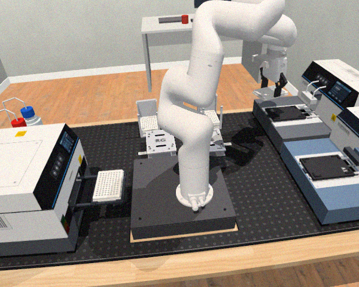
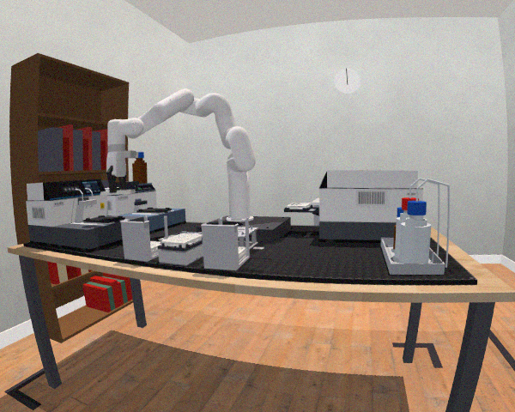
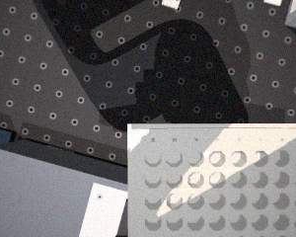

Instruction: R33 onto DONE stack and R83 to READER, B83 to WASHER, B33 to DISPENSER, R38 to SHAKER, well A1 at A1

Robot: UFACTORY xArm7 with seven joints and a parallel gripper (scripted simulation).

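Right now the regrip nest is 49 cm to the left of my hand, 17 cm below it and 5 cm behind it. From my hand the other things lie so: DONE label (24 cm to the left, 22 cm below, 5 cm ahead); then RG label (58 cm to the left, 22 cm below, 5 cm behind); then N6 label (22 cm below, 20 cm to the left, 6 cm behind).
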